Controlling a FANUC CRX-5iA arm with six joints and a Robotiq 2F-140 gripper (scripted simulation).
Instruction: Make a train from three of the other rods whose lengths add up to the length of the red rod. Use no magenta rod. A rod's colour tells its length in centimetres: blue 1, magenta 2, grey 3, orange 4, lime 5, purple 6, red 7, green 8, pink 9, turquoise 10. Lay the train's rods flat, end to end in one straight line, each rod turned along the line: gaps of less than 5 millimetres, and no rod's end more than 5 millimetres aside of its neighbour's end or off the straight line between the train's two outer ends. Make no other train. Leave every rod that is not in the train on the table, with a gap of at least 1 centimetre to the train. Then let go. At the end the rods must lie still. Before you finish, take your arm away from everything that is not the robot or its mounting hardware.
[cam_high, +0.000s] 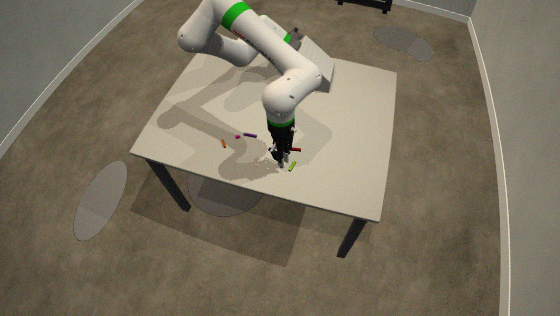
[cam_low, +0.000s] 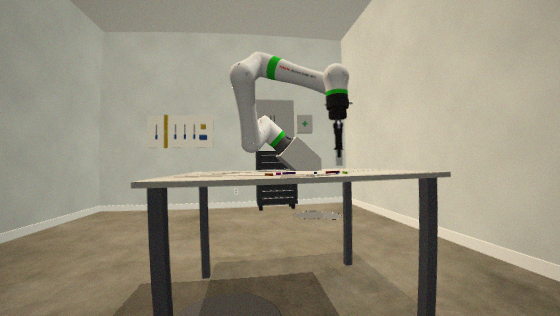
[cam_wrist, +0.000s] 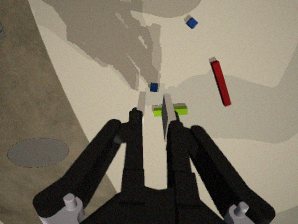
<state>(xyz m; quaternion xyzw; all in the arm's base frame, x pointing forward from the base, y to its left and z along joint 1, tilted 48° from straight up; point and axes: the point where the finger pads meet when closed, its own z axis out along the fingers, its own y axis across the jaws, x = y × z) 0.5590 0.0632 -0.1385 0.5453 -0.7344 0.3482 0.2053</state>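
The lime rod lies 6 cm below my hand, 3 cm to the left of it and 2 cm behind it. Also, from my hand: magenta rod 25 cm to the right, 9 cm behind, 6 cm below; then purple rod 20 cm to the right, 11 cm behind, 6 cm below; then red rod 10 cm behind, 6 cm below, 1 cm to the left.
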